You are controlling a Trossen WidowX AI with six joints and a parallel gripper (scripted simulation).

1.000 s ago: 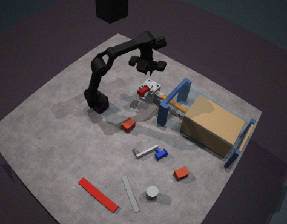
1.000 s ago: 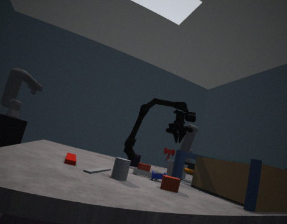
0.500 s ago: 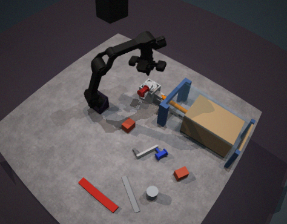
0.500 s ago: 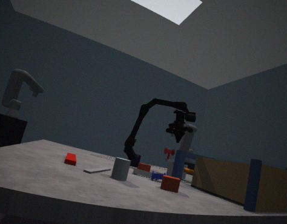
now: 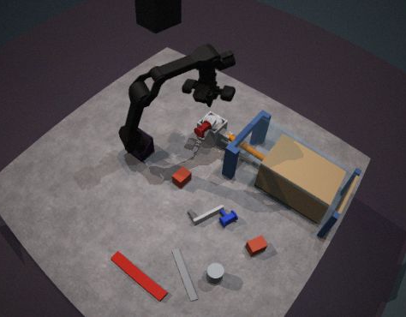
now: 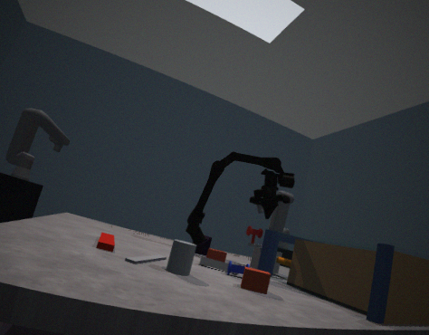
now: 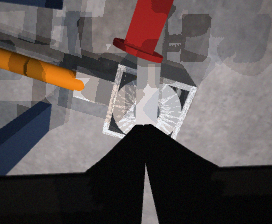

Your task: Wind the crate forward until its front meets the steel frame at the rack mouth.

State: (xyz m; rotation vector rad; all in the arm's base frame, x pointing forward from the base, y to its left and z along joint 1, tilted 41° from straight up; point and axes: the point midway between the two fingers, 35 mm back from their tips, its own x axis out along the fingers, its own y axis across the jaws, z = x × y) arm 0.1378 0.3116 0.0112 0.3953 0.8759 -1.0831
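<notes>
My gripper tip is now 11 cm above the winch handle with red knob, 2 cm to the left of it and 1 cm short of it. Round my gripper tip: blue t-shaped piece (30 cm ahead, 20 cm to the right, 20 cm below); grey strip (46 cm to the right, 35 cm ahead, 21 cm below); grey winch (18 cm below, 3 cm to the left, 3 cm behind).
</notes>
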